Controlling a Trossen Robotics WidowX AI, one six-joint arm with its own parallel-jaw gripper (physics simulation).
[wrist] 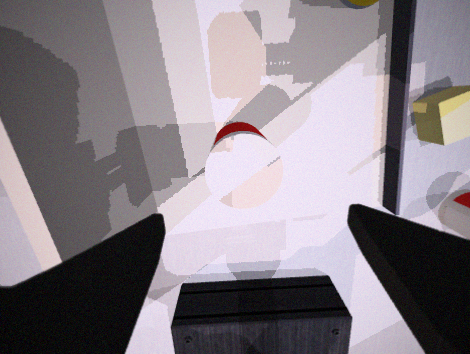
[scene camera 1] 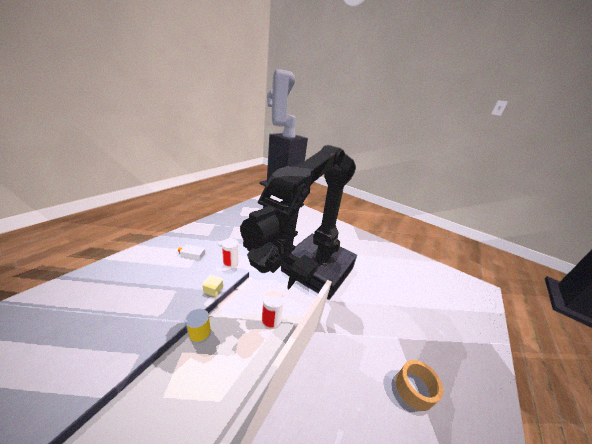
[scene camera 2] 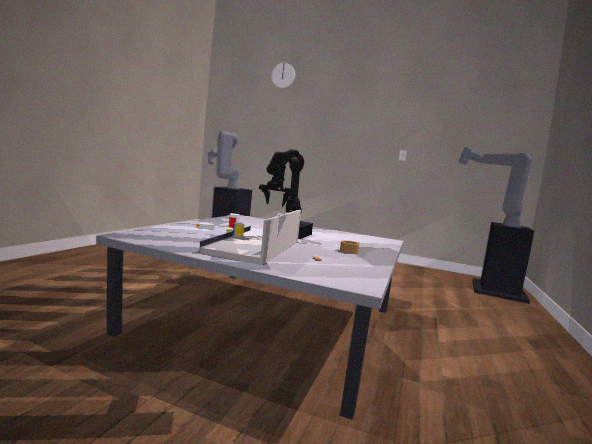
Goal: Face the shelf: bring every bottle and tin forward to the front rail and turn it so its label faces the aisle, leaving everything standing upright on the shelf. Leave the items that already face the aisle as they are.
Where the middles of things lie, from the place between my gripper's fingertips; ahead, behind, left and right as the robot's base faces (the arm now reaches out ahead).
I see my gripper 16 cm short of the white back panel (scene camera 1: 255,411), 14 cm to the right of it and 11 cm above it. Round my hand: dark front rail (wrist: 403,26) (21 cm ahead, 13 cm to the right, 18 cm below); shelf (scene camera 1: 191,386) (18 cm ahead, 1 cm to the left, 19 cm below); yellow block (wrist: 434,115) (4 cm ahead, 23 cm to the right, 18 cm below).
